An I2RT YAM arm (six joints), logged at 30 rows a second.
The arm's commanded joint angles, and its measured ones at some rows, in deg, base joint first. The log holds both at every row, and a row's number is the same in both.
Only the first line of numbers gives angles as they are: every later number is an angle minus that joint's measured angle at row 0.
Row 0, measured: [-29.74, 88.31, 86.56, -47.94, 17.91, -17.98]
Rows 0 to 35, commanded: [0.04, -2.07, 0.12, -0.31, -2.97, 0.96]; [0.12, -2.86, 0.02, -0.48, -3.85, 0.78]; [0.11, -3.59, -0.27, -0.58, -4.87, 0.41]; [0.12, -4.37, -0.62, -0.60, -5.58, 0.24]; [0.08, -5.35, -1.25, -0.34, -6.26, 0.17]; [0.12, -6.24, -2.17, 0.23, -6.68, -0.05]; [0.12, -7.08, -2.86, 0.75, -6.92, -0.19]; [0.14, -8.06, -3.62, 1.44, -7.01, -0.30]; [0.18, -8.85, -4.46, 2.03, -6.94, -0.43]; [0.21, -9.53, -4.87, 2.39, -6.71, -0.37]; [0.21, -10.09, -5.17, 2.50, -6.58, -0.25]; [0.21, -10.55, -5.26, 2.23, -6.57, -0.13]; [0.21, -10.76, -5.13, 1.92, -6.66, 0.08]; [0.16, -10.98, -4.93, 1.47, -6.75, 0.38]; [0.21, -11.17, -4.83, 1.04, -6.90, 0.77]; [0.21, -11.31, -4.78, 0.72, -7.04, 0.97]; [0.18, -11.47, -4.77, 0.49, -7.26, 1.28]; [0.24, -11.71, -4.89, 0.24, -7.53, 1.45]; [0.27, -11.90, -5.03, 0.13, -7.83, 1.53]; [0.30, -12.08, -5.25, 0.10, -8.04, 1.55]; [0.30, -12.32, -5.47, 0.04, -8.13, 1.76]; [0.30, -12.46, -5.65, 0.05, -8.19, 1.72]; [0.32, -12.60, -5.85, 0.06, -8.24, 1.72]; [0.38, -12.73, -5.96, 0.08, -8.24, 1.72]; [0.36, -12.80, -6.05, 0.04, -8.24, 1.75]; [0.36, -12.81, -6.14, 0.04, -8.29, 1.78]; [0.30, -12.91, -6.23, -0.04, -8.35, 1.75]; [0.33, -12.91, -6.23, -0.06, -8.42, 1.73]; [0.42, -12.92, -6.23, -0.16, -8.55, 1.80]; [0.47, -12.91, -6.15, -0.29, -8.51, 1.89]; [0.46, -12.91, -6.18, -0.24, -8.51, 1.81]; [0.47, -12.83, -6.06, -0.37, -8.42, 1.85]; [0.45, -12.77, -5.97, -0.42, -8.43, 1.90]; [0.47, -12.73, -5.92, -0.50, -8.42, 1.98]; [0.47, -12.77, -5.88, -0.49, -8.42, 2.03]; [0.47, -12.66, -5.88, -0.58, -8.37, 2.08]
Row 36, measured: [0.35, -12.67, -6.18, -0.20, -7.91, 1.45]
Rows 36 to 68, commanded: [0.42, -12.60, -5.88, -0.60, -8.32, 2.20]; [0.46, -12.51, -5.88, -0.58, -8.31, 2.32]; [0.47, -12.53, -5.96, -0.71, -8.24, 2.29]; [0.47, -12.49, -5.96, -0.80, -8.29, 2.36]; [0.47, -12.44, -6.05, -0.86, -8.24, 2.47]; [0.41, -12.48, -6.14, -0.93, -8.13, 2.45]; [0.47, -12.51, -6.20, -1.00, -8.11, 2.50]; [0.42, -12.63, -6.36, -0.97, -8.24, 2.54]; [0.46, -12.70, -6.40, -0.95, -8.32, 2.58]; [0.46, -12.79, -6.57, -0.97, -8.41, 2.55]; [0.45, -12.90, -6.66, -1.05, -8.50, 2.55]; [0.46, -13.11, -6.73, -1.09, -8.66, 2.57]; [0.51, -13.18, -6.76, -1.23, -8.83, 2.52]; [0.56, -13.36, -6.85, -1.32, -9.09, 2.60]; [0.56, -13.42, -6.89, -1.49, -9.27, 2.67]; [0.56, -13.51, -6.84, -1.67, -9.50, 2.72]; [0.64, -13.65, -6.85, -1.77, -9.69, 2.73]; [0.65, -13.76, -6.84, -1.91, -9.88, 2.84]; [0.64, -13.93, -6.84, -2.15, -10.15, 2.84]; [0.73, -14.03, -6.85, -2.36, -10.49, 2.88]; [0.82, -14.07, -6.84, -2.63, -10.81, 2.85]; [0.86, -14.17, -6.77, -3.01, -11.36, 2.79]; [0.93, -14.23, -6.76, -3.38, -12.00, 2.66]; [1.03, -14.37, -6.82, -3.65, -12.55, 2.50]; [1.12, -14.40, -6.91, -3.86, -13.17, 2.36]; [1.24, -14.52, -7.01, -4.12, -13.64, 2.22]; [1.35, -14.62, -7.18, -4.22, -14.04, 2.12]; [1.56, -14.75, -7.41, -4.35, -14.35, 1.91]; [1.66, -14.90, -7.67, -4.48, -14.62, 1.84]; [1.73, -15.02, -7.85, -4.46, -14.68, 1.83]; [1.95, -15.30, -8.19, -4.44, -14.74, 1.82]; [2.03, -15.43, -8.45, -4.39, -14.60, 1.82]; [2.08, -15.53, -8.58, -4.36, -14.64, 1.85]
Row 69, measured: [1.88, -15.06, -8.28, -3.65, -13.51, 2.21]
